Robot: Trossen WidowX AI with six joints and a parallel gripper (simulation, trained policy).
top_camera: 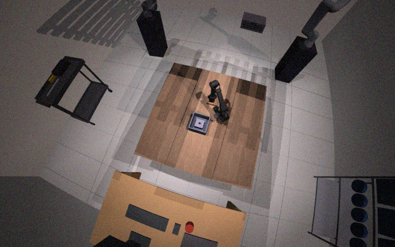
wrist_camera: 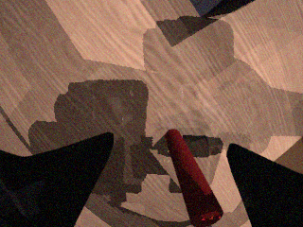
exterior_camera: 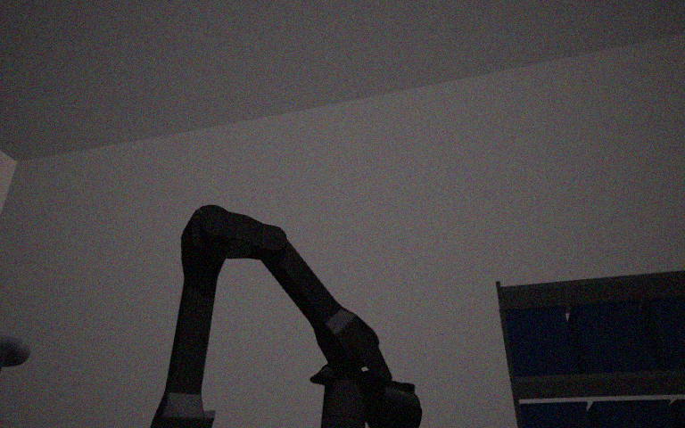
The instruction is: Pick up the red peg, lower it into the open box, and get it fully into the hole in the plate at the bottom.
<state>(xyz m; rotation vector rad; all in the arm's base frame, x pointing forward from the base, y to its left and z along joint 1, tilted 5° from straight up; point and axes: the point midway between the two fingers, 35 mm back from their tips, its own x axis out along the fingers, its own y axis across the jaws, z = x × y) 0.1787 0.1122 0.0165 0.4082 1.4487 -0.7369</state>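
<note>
My gripper tip is 10 mm past the red peg and 10 mm below it. Also, from my gripper tip: plate 140 mm ahead, 180 mm to the right, 20 mm above; then grey box 140 mm ahead, 180 mm to the right.
</note>
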